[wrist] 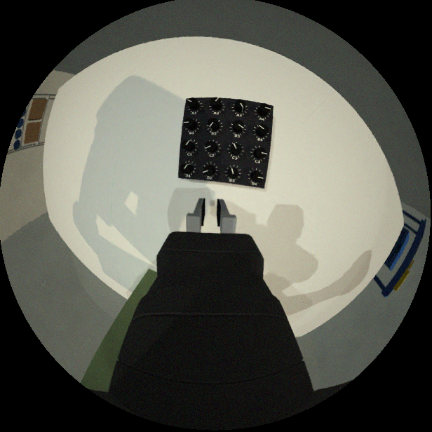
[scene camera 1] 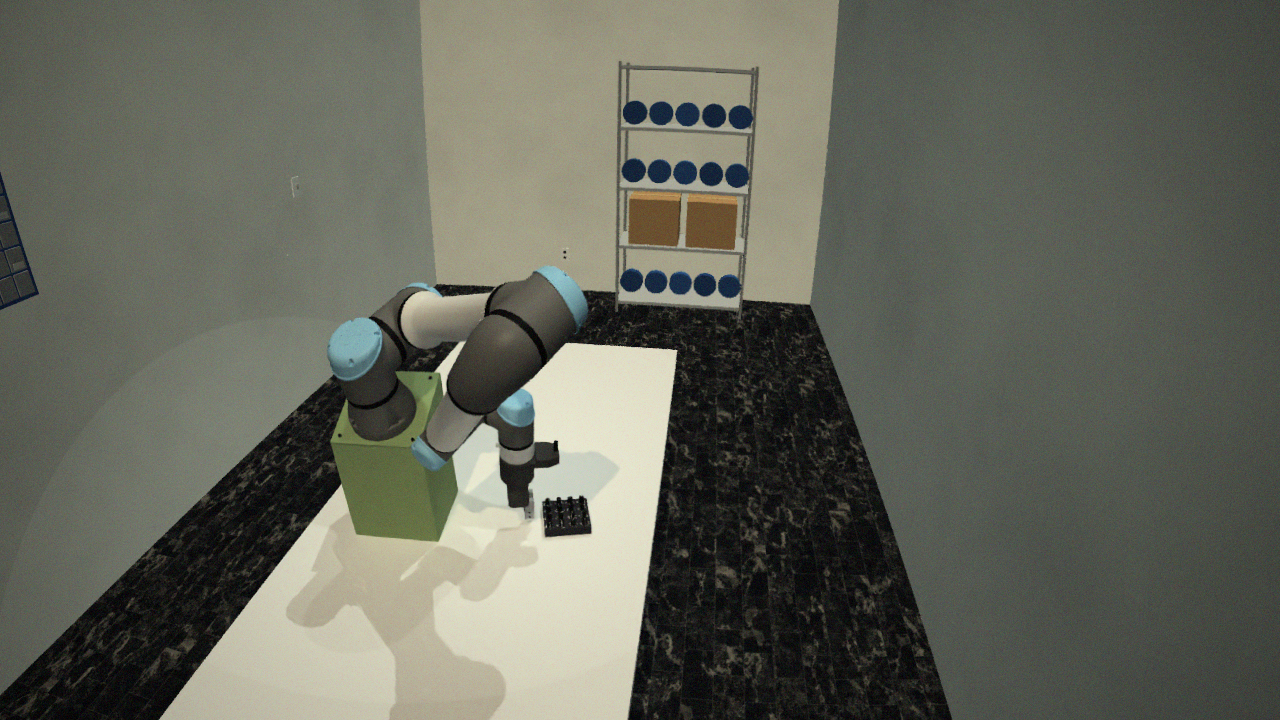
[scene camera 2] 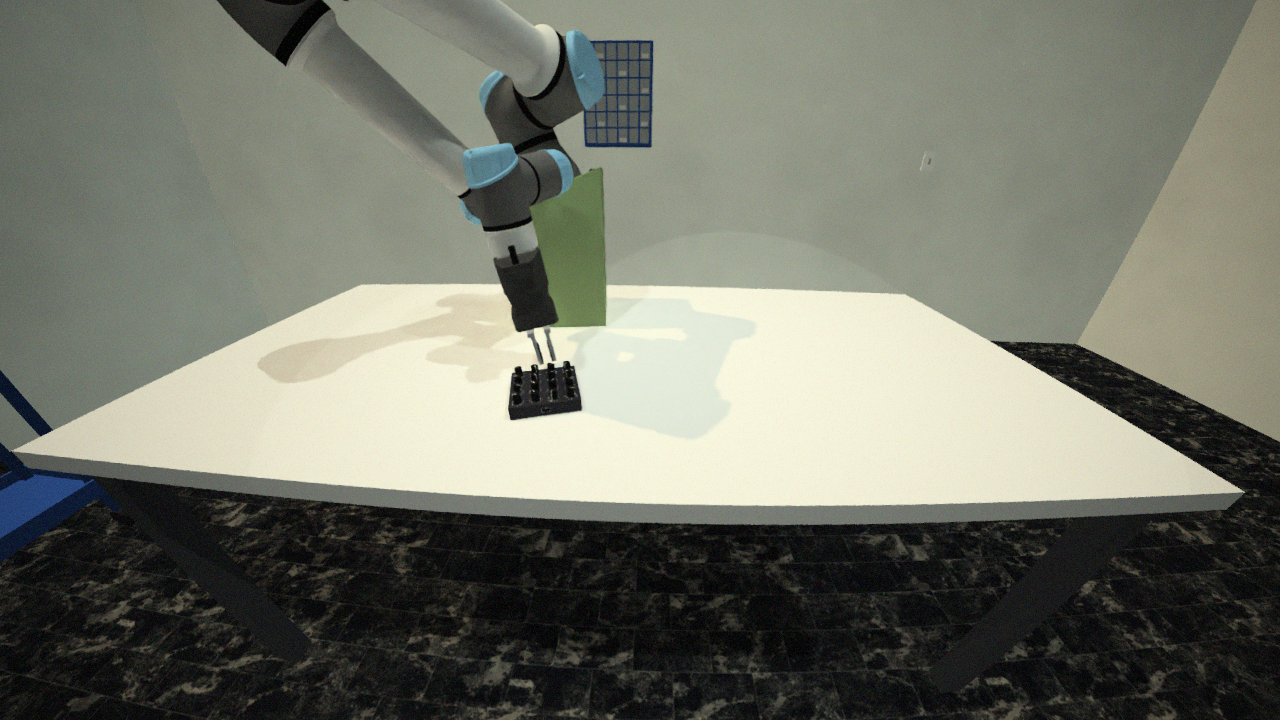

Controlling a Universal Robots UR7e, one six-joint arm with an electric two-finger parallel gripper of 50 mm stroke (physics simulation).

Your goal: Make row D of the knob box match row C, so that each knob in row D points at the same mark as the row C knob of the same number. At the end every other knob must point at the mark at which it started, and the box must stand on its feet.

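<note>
The black knob box stands upright and flat on the table. In the wrist view row D is nearest my gripper. Knobs C1 and D1 point up-right. C2 and D2 point left and slightly down. C3 and D3 point up and slightly left. C4 and D4 point about right. The exact marks are too small to tell. My gripper is partly open and empty, beside the row D edge, above the table.
Rows A and B fill the far half of the box in the wrist view. The green pedestal carries the arm behind the gripper. The white table bears arm shadows. A shelf rack stands by the far wall.
</note>
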